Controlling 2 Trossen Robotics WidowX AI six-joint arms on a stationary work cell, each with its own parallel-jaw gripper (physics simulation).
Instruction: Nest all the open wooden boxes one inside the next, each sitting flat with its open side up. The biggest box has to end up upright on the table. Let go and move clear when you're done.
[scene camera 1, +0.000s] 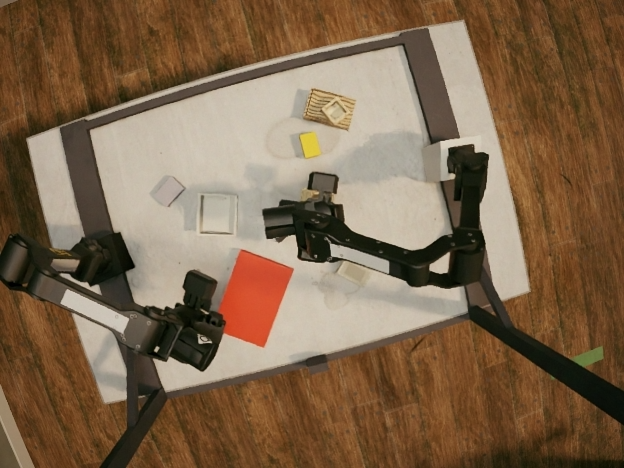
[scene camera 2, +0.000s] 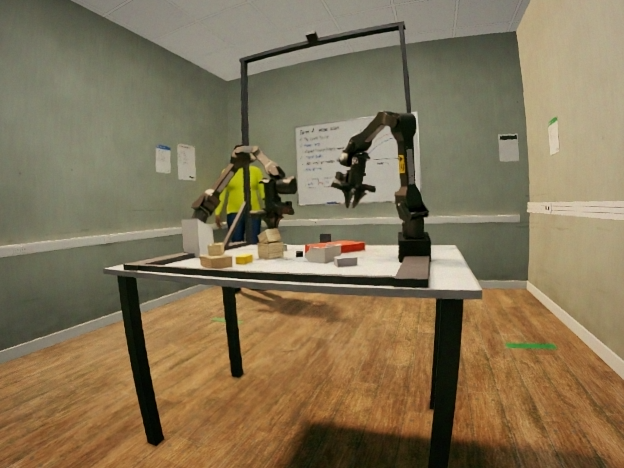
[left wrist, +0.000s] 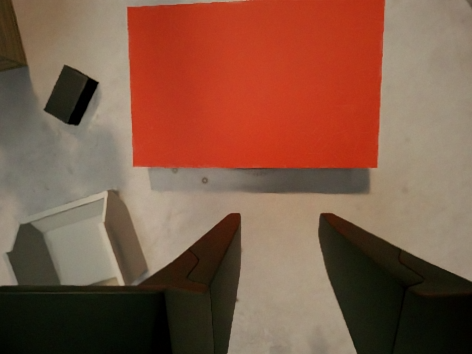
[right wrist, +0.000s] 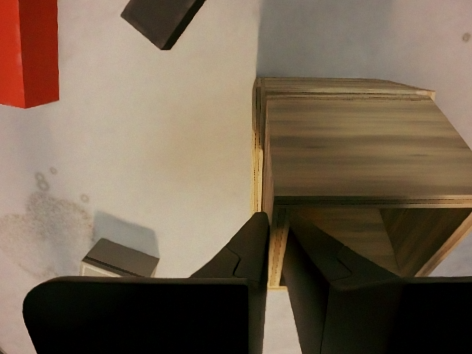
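Where they show: left gripper, fingertip midpoint: (scene camera 1: 207, 310) (scene camera 2: 350, 208) (left wrist: 279, 224); right gripper, fingertip midpoint: (scene camera 2: 273, 234) (right wrist: 273, 222); left arm's base, origin of the base link: (scene camera 1: 99, 260) (scene camera 2: 413, 236); right arm's base, origin of the base link: (scene camera 1: 461, 158).
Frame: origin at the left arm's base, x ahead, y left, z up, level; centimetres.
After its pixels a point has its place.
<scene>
A wooden box (scene camera 2: 269, 235) @[x 52.0, y -5.3, z 0.8 cm] (right wrist: 365, 145) @[x 51.1, y -7.1, z 1.4 cm] sits tilted on or partly in a larger wooden box (scene camera 2: 270, 250) @[x 51.5, y -4.2, z -4.7 cm] (right wrist: 257, 170) @[x 51.3, y -11.0, z -2.1 cm], its opening facing sideways in the right wrist view. My right gripper (right wrist: 273, 222) @[x 52.5, y -11.0, z 0.5 cm] (scene camera 2: 272, 225) @[x 52.5, y -11.0, z 0.5 cm] is shut on one wall of the upper box. In scene camera 1 the arm hides most of both. A small open box (scene camera 1: 335, 110) @[x 66.4, y 10.8, z -3.6 cm] (scene camera 2: 215, 248) @[x 64.9, y 12.5, z -1.7 cm] lies on a striped wooden box (scene camera 1: 315, 108) @[x 62.3, y 13.1, z -4.2 cm] (scene camera 2: 215, 261) @[x 62.4, y 17.2, z -5.3 cm], whose opening does not show. A pale open box (scene camera 1: 216, 215) @[x 30.2, y -1.3, z -7.2 cm] (scene camera 2: 324, 253) @[x 29.2, y 4.6, z -4.6 cm] (left wrist: 80, 250) @[x 31.0, y -0.1, z -7.2 cm] stands open side up. My left gripper (left wrist: 279, 224) @[x 23.1, y -19.6, z 9.8 cm] (scene camera 2: 353, 204) @[x 23.1, y -19.6, z 9.8 cm] is open and empty, high above the table.
A red box (scene camera 1: 257, 297) @[x 31.8, y -23.5, z -4.9 cm] (left wrist: 255, 85) @[x 30.1, y -24.0, z -4.8 cm] lies near the left arm. A yellow block (scene camera 1: 309, 145) @[x 57.5, y 5.4, z -5.0 cm] (scene camera 2: 244, 258) @[x 56.2, y 8.4, z -5.7 cm], a lilac block (scene camera 1: 168, 190) @[x 21.8, y 9.0, z -5.2 cm] (scene camera 2: 345, 261) @[x 21.5, y 10.9, z -6.2 cm], a dark block (left wrist: 70, 95) @[x 41.9, y -11.1, z -6.1 cm] (right wrist: 162, 20) @[x 43.2, y -11.8, z -6.1 cm] and a cream-topped piece (scene camera 1: 352, 273) @[x 55.3, y -27.0, z -4.9 cm] (right wrist: 120, 257) @[x 53.5, y -24.1, z -6.6 cm] lie on the table.
</scene>
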